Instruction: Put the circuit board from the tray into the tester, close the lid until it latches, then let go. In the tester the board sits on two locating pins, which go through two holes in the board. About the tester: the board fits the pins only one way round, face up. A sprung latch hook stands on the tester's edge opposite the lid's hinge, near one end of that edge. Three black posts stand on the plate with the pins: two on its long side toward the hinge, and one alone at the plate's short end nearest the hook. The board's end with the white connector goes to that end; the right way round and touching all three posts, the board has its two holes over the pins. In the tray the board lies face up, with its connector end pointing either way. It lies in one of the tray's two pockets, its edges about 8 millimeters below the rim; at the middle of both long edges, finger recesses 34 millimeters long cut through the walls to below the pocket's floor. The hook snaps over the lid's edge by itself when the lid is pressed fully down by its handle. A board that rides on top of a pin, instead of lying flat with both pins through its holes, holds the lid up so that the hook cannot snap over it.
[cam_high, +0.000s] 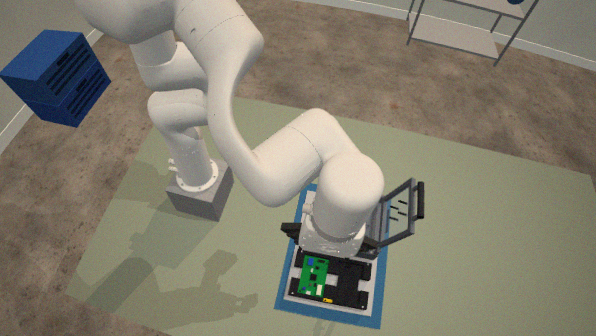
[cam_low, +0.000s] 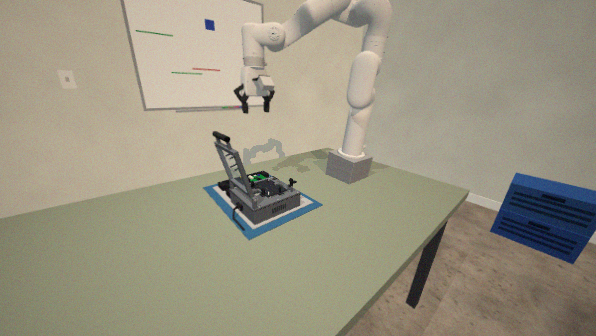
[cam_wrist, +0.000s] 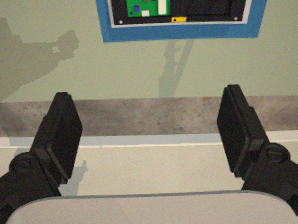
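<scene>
Right now my hand is 30 cm above the green circuit board. From my hand the other things lie so: tester lid 19 cm ahead, 17 cm to the left, 13 cm below; latch hook 23 cm to the left, 23 cm below.
</scene>
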